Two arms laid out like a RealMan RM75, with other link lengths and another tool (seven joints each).
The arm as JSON. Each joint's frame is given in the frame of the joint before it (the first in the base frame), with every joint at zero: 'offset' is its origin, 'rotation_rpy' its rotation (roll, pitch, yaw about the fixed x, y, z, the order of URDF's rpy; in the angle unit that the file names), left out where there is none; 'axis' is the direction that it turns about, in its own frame. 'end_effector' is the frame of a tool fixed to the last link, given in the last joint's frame.
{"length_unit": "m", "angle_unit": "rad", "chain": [
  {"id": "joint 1", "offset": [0.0, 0.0, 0.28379], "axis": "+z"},
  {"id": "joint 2", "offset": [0.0, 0.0, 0.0], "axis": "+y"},
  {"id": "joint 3", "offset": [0.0, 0.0, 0.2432], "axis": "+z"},
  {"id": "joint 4", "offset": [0.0, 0.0, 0.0], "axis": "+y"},
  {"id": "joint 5", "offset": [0.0, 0.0, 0.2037], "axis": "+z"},
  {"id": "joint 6", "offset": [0.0, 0.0, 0.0], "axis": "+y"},
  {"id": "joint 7", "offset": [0.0, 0.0, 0.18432], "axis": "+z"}
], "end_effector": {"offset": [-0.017, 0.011, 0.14], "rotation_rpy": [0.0, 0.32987, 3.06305]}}
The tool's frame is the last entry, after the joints.
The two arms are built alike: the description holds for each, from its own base.
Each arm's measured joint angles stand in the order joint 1, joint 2, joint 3, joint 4, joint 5, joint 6, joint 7.
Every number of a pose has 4 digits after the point. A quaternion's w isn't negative.
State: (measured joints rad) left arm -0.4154 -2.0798 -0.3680 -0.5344 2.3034 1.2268 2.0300; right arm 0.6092 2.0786 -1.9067 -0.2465 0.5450 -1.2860 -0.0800
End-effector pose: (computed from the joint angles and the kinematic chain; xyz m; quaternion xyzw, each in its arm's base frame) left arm -0.1012 0.4162 -0.1079 -0.5061 -0.5290 -0.6552 0.1866; right arm 0.1231 0.5345 0.0961 0.0971 -0.5956 -0.6608 0.4462
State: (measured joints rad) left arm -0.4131 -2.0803 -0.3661 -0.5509 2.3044 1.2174 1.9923; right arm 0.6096 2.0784 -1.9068 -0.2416 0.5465 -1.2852 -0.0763
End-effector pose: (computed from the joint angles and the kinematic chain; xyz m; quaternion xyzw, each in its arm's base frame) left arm -0.0981 0.4142 -0.1114 -0.4934 -0.5462 -0.6543 0.1732; right arm 0.1252 0.5349 0.0959 0.0948 -0.5963 -0.6613 0.4452
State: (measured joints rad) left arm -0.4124 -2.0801 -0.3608 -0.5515 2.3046 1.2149 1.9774; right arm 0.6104 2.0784 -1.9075 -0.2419 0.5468 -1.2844 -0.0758
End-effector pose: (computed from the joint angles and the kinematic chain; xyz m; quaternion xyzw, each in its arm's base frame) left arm -0.0986 0.4127 -0.1139 -0.4909 -0.5526 -0.6519 0.1690; right arm 0.1247 0.5351 0.0957 0.0947 -0.5965 -0.6609 0.4455
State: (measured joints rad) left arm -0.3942 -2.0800 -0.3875 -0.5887 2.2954 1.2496 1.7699; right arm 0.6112 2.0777 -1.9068 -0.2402 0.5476 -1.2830 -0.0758
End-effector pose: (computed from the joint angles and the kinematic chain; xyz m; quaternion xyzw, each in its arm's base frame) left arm -0.0913 0.4150 -0.0983 -0.4007 -0.6136 -0.6716 0.1096; right arm 0.1256 0.5356 0.0959 0.0942 -0.5967 -0.6614 0.4445
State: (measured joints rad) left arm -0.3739 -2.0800 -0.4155 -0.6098 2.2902 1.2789 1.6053; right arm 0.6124 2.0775 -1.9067 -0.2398 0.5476 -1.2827 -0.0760
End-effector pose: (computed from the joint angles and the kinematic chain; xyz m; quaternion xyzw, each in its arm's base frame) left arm -0.0909 0.4180 -0.0836 -0.3257 -0.6521 -0.6817 0.0633; right arm 0.1252 0.5358 0.0959 0.0946 -0.5968 -0.6613 0.4445
